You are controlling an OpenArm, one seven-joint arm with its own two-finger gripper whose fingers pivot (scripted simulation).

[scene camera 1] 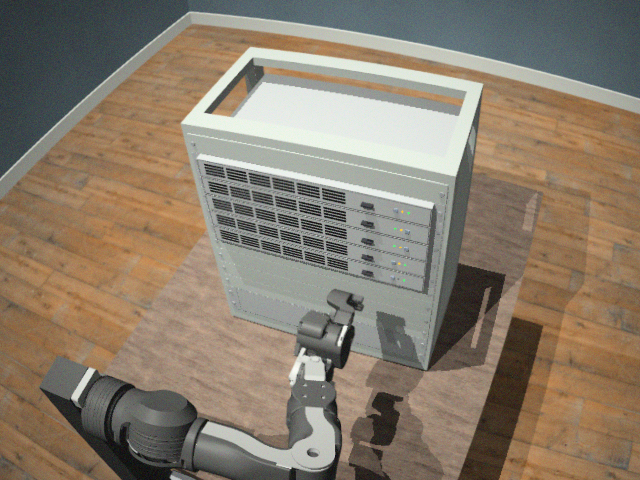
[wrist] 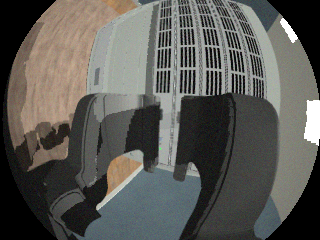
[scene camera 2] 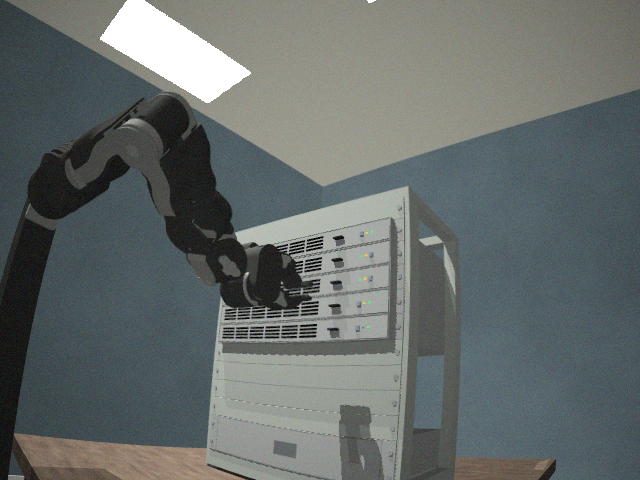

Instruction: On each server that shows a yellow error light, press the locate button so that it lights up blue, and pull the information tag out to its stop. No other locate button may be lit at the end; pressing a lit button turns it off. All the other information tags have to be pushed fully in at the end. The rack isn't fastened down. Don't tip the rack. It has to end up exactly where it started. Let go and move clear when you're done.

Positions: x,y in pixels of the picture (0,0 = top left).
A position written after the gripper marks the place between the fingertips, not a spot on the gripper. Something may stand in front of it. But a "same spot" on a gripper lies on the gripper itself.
gripper: scene camera 1 349,297; wrist; scene camera 2
same spot on gripper: (scene camera 2: pixel 293 280) = (wrist: pixel 196 149)
